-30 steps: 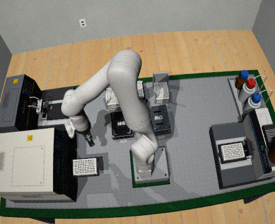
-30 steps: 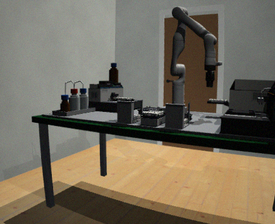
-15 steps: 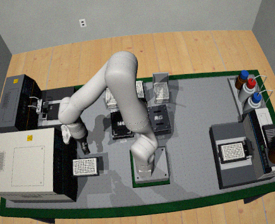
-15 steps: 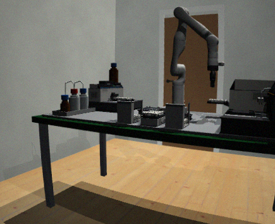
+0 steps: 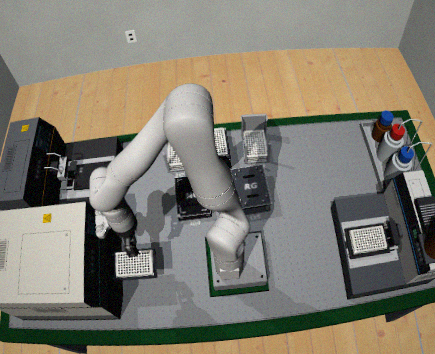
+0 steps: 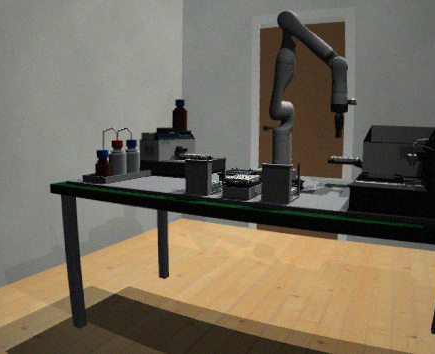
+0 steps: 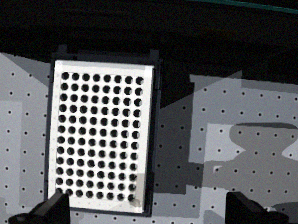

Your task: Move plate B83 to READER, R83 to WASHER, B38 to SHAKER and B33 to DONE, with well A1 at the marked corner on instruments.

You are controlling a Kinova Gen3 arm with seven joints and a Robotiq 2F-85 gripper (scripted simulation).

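The dark reader tray is 110 mm below my hand, 50 mm behind it and 20 mm to the left of it. From my hand the other things lie so: N6 nest (240 mm ahead, 190 mm below, 160 mm to the right); then washer tray (320 mm ahead, 220 mm to the left, 130 mm below); then white reader housing (320 mm to the left, 60 mm behind, 20 mm above).
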